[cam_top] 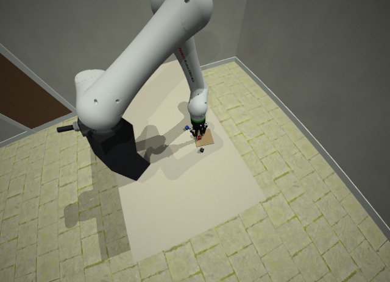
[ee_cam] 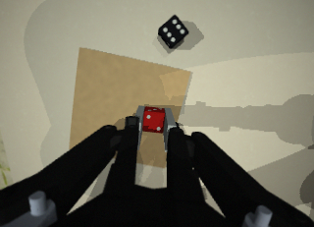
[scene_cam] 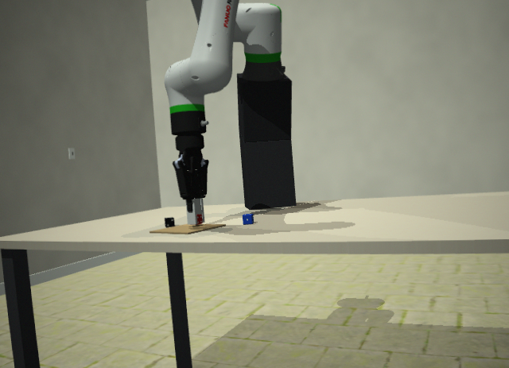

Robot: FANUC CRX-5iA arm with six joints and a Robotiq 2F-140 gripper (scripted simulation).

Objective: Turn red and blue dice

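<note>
The red die lies 20 mm below my hand. Round my hand: blue die (40 mm behind, 130 mm to the left, 30 mm below); black die (30 mm behind, 100 mm to the right, 30 mm below); brown mat (40 mm ahead, 10 mm to the right, 40 mm below).
</note>
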